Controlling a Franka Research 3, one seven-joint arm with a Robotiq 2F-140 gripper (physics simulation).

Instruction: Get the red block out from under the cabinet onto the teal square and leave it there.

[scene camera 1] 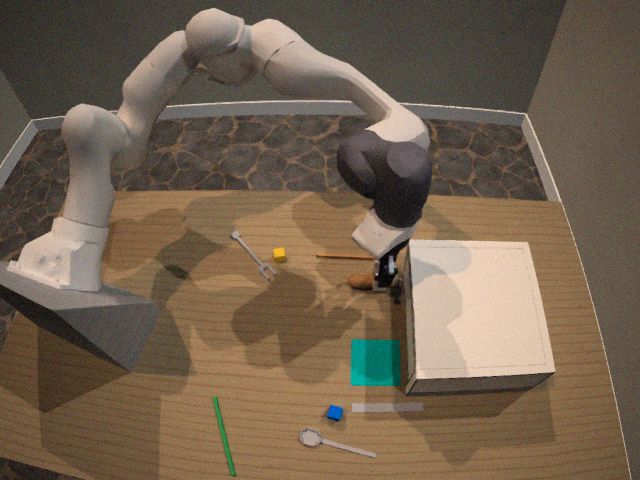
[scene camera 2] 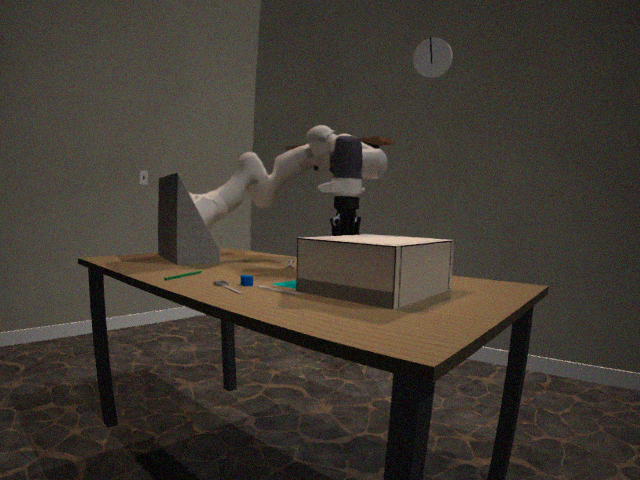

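The cabinet (scene camera 1: pixel 480 310) (scene camera 2: pixel 346 268) is a low, pale box on the right part of the table. The teal square (scene camera 1: pixel 375 362) (scene camera 2: pixel 285 284) lies flat by its left side in scene camera 1. The red block does not show in either view; the space under the cabinet is hidden. My gripper (scene camera 1: pixel 383 285) is shut on a tool with a brown wooden handle (scene camera 1: pixel 360 281), close to the cabinet's left side, above the teal square in the picture. The tool's metal rod is mostly hidden by the gripper and cabinet. In scene camera 2 the cabinet hides the fingertips.
An orange stick (scene camera 1: pixel 343 256), a yellow block (scene camera 1: pixel 279 254) and a grey fork (scene camera 1: pixel 250 253) lie left of the gripper. A blue block (scene camera 1: pixel 334 412) (scene camera 2: pixel 247 280), a pale strip (scene camera 1: pixel 387 407), a spoon (scene camera 1: pixel 310 437) and a green stick (scene camera 1: pixel 223 436) (scene camera 2: pixel 182 275) lie toward the front.
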